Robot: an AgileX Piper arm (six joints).
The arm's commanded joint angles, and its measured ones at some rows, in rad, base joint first. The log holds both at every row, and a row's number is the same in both.
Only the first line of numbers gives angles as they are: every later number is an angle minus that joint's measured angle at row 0.
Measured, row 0:
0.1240 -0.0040 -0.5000 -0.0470 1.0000 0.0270
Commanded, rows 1 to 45:
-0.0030 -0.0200 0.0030 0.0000 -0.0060 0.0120
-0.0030 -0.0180 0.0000 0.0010 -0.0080 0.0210
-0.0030 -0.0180 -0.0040 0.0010 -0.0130 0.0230
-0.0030 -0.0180 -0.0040 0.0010 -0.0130 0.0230
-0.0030 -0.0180 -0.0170 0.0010 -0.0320 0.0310
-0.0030 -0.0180 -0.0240 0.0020 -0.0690 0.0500
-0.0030 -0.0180 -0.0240 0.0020 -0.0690 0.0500
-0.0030 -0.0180 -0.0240 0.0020 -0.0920 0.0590
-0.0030 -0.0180 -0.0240 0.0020 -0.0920 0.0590
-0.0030 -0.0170 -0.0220 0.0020 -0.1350 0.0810
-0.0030 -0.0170 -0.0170 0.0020 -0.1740 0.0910
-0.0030 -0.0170 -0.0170 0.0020 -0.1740 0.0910
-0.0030 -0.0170 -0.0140 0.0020 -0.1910 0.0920
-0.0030 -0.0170 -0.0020 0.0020 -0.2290 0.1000
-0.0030 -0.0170 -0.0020 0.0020 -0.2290 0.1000
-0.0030 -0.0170 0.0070 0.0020 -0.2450 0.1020
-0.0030 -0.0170 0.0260 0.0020 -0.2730 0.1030
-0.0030 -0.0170 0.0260 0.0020 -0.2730 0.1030
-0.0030 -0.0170 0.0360 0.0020 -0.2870 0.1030
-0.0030 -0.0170 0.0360 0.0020 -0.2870 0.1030
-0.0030 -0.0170 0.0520 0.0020 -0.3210 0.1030
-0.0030 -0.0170 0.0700 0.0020 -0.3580 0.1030
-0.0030 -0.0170 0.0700 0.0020 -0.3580 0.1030
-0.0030 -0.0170 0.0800 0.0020 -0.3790 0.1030
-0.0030 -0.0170 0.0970 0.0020 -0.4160 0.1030
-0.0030 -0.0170 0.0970 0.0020 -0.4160 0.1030
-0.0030 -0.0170 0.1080 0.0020 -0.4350 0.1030
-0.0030 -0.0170 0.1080 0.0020 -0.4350 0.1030
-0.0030 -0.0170 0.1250 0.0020 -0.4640 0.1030
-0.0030 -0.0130 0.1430 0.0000 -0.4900 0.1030
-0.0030 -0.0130 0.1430 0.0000 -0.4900 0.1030
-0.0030 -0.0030 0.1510 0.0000 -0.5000 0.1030
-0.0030 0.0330 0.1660 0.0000 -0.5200 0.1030
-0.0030 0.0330 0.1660 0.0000 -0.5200 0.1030
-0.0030 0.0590 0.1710 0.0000 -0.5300 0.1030
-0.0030 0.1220 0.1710 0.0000 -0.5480 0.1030
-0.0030 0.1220 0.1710 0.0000 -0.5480 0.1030
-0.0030 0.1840 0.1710 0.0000 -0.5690 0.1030
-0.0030 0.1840 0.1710 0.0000 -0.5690 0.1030
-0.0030 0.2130 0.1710 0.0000 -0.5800 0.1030
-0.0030 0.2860 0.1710 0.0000 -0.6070 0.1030
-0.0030 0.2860 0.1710 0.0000 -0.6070 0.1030
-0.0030 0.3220 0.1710 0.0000 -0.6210 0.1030
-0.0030 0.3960 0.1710 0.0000 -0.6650 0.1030
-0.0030 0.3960 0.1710 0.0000 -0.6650 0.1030
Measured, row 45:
0.0000 0.3170 0.1700 0.0010 -0.5990 0.1030
